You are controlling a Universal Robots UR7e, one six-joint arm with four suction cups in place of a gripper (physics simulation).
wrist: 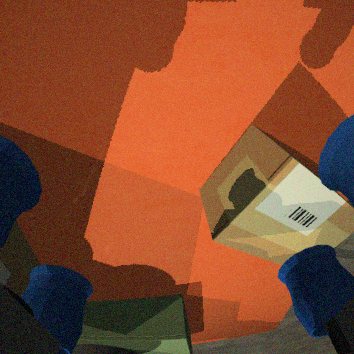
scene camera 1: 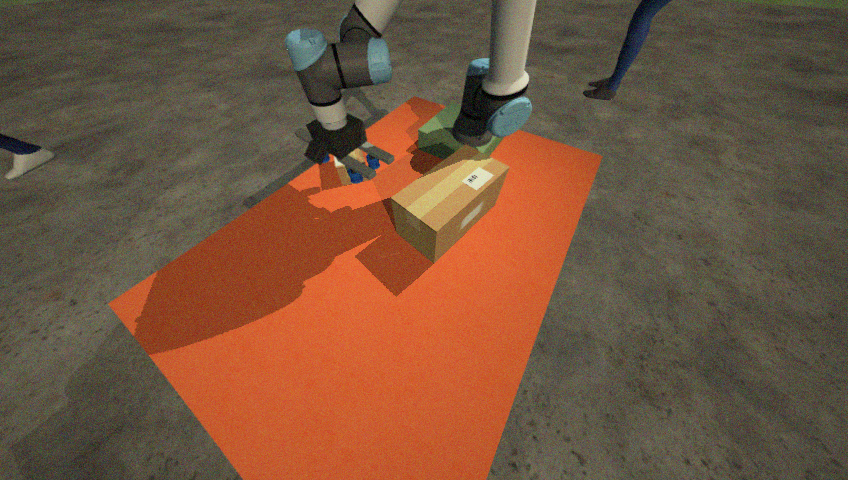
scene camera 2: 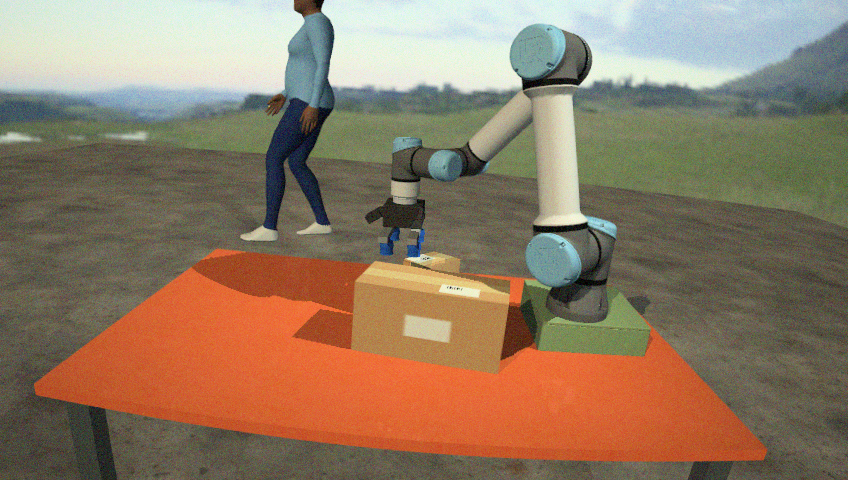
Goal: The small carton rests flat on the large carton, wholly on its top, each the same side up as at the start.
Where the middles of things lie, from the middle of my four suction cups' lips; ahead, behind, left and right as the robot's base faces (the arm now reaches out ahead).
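The small carton (scene camera 2: 433, 260) is 80 mm behind my suction cup, 120 mm to the right of it and 110 mm below it. As for the large carton (scene camera 2: 458, 320), it is 70 mm below my suction cup, 100 mm behind it and 300 mm to the left of it.
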